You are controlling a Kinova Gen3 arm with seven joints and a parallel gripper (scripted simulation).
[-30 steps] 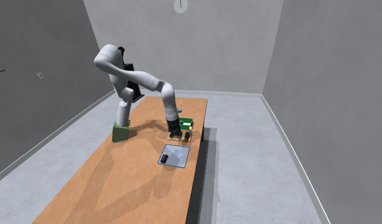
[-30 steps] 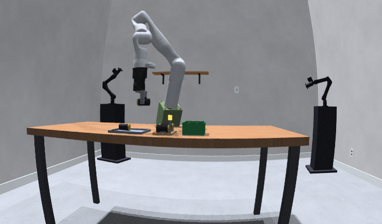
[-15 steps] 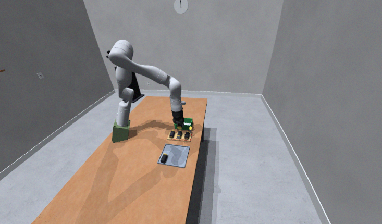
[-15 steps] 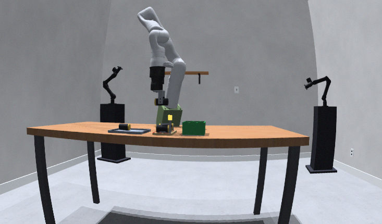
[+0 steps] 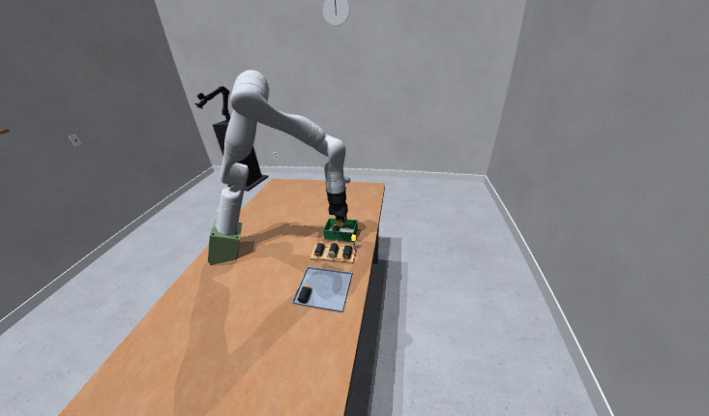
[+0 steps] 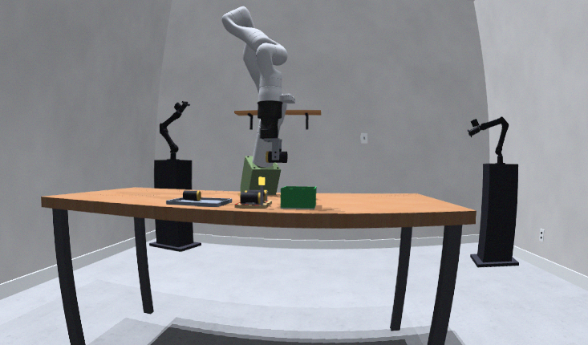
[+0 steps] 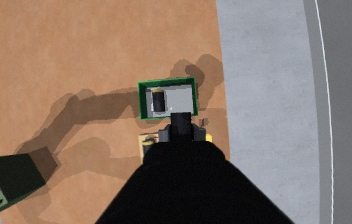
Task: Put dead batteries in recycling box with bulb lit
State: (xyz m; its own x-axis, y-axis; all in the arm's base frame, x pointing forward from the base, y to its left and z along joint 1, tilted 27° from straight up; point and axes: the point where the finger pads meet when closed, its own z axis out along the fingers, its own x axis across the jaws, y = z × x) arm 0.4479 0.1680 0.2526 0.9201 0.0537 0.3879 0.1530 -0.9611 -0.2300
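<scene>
Right now the green recycling box is 4 cm behind my hand, 6 cm to the left of it and 14 cm below it. The rest, counted from my hand: grey tray: 3 cm ahead, 26 cm to the right, 16 cm below.
</scene>
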